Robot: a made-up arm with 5 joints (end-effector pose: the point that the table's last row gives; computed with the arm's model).
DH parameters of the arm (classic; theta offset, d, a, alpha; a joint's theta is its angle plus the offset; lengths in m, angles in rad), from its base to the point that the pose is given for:
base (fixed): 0 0.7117 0.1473 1.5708
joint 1: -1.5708 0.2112 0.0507 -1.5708
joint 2: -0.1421 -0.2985 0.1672 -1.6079
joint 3: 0 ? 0.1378 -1.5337
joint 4: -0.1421 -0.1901 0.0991 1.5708
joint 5: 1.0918 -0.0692 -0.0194 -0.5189
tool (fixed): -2.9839 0.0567 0 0
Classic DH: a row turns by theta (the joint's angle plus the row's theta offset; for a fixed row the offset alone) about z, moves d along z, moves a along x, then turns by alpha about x.
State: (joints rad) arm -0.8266 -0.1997 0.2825 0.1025 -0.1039
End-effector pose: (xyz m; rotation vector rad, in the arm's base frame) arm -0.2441 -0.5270 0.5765 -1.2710 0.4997 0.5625
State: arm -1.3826 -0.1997 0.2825 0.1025 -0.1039
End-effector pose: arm -0.2565 -0.5270 0.8035 -1.1063 0.9592 0.9218
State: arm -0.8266 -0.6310 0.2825 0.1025 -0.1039
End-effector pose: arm -0.1248 -0.6355 0.6864 -1.6447 0.3909 0.7745
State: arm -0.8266 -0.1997 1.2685 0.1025 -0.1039
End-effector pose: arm -0.4156 -0.5341 0.7765 -1.1358 1.4943 0.9308
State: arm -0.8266 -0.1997 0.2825 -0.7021 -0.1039
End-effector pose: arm -0.2510 -0.4751 0.5674 -0.6898 0.7013 -0.0014
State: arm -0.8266 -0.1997 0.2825 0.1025 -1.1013
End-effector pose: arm -0.2703 -0.5287 0.5960 -1.2300 -0.4812 0.1341
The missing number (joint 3, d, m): -0.1677
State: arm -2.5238 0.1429 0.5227 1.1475 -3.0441
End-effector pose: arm 0.0600 -0.5054 1.2302 -0.0350 -0.2858 -0.1690
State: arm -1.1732 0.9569 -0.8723 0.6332 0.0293
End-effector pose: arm -0.1394 -0.2566 0.6169 -1.1345 0.4103 -0.4074
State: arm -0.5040 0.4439 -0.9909 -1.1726 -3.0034
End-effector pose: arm 0.0319 -0.2168 0.5763 -0.3217 0.5598 2.5100
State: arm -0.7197 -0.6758 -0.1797 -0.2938 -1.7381
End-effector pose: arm -0.0585 -0.5801 0.6233 -0.8361 -1.5973 -0.3448
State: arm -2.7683 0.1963 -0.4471 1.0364 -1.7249
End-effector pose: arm 0.0927 -0.4520 1.0470 -0.5240 -0.1841 0.7816
